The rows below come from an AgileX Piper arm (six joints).
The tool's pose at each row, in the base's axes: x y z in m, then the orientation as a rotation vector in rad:
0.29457 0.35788 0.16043 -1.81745 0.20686 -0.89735
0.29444 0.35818 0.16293 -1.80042 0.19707 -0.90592
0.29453 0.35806 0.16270 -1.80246 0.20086 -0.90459
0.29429 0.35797 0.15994 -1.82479 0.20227 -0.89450
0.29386 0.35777 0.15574 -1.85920 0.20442 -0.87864
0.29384 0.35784 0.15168 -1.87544 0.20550 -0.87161
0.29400 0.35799 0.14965 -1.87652 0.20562 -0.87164
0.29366 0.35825 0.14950 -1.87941 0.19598 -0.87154
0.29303 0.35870 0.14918 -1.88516 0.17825 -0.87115
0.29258 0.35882 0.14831 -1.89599 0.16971 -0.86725
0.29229 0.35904 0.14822 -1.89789 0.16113 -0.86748
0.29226 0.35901 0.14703 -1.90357 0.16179 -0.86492
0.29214 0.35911 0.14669 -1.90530 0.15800 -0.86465
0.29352 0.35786 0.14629 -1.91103 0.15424 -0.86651
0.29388 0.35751 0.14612 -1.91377 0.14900 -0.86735
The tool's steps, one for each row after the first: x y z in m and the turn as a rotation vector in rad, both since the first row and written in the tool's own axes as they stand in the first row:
0.00095 -0.00232 -0.00029 0.01735 0.00580 -0.00571
0.00096 -0.00204 -0.00028 0.01437 0.00607 -0.00326
-0.00048 0.00031 -0.00004 -0.00441 -0.00584 -0.00339
-0.00269 0.00390 0.00024 -0.03341 -0.02423 -0.00360
-0.00468 0.00736 0.00096 -0.04723 -0.03251 -0.00398
-0.00562 0.00909 0.00152 -0.04824 -0.03271 -0.00424
-0.00607 0.00902 0.00151 -0.04733 -0.03776 -0.01089
-0.00690 0.00893 0.00148 -0.04608 -0.04727 -0.02315
-0.00770 0.00951 0.00142 -0.05218 -0.05630 -0.02946
-0.00806 0.00942 0.00140 -0.05090 -0.06039 -0.03538
-0.00864 0.01045 0.00156 -0.05584 -0.06318 -0.03528
-0.00894 0.01067 0.00161 -0.05603 -0.06545 -0.03796
-0.00750 0.01192 0.00168 -0.06009 -0.06728 -0.04294
-0.00715 0.01231 0.00169 -0.06084 -0.06970 -0.04740

